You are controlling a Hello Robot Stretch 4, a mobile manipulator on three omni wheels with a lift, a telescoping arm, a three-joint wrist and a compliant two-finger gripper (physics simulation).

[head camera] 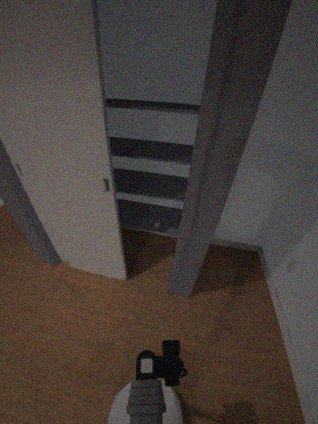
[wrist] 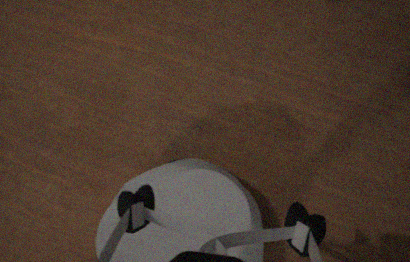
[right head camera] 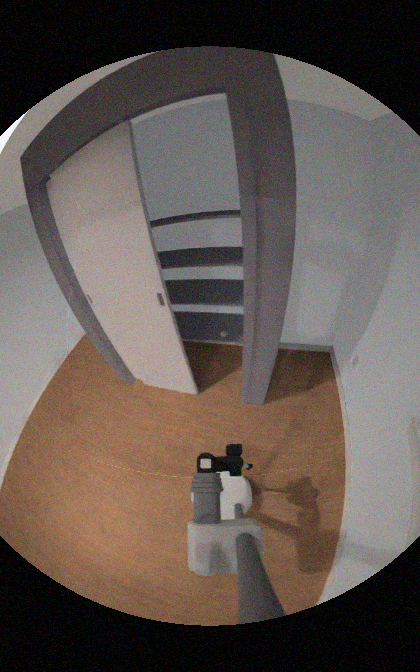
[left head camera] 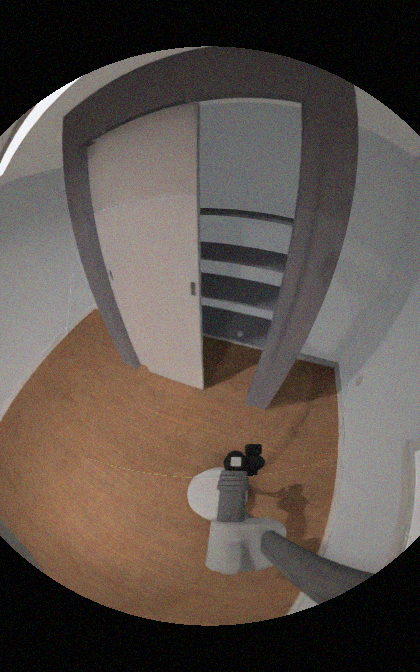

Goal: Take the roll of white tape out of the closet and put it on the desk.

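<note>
The roll of white tape is a small pale shape on the lowest shelf of the closet, between the sliding door and the right post. My gripper is open, with its two dark fingertips wide apart and nothing between them. It points down over the robot's round white base and the wooden floor, well in front of the closet and away from the tape. In the head views the wrist hides the fingers. The desk does not show in these views.
A pale sliding door covers the closet's left part. A thick grey post bounds the opening on the right. Several shelves cross the opening. A wall runs along the right side.
</note>
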